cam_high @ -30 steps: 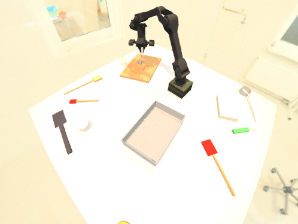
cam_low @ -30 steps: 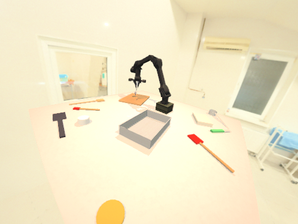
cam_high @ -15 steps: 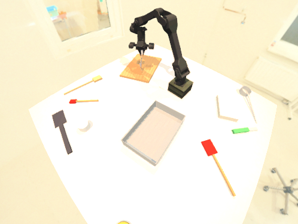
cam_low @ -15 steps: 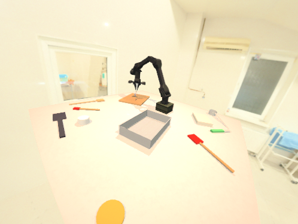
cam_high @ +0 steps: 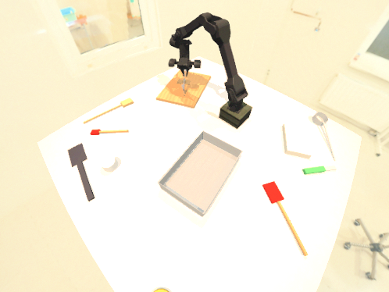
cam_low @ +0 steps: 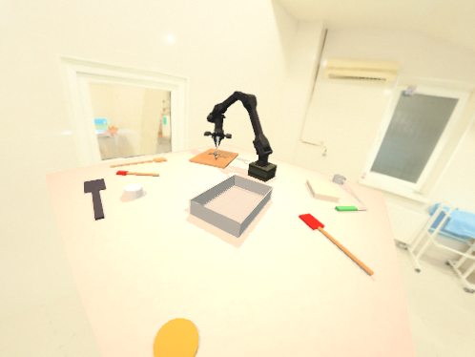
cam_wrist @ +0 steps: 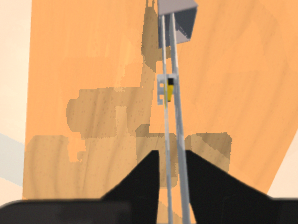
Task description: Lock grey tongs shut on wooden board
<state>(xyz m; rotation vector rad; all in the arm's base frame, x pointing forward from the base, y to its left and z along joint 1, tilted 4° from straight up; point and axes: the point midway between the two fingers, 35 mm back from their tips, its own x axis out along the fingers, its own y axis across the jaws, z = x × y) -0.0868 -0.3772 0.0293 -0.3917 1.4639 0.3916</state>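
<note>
The yellow piece is 3 cm ahead of my gripper tip and 2 cm to the left of it. From my gripper tip the other things lie so: wooden board: 7 cm below; then white block: 72 cm to the left, 7 cm below, 5 cm ahead; then roasting tin: 45 cm ahead, 42 cm to the left, 5 cm below.
</note>
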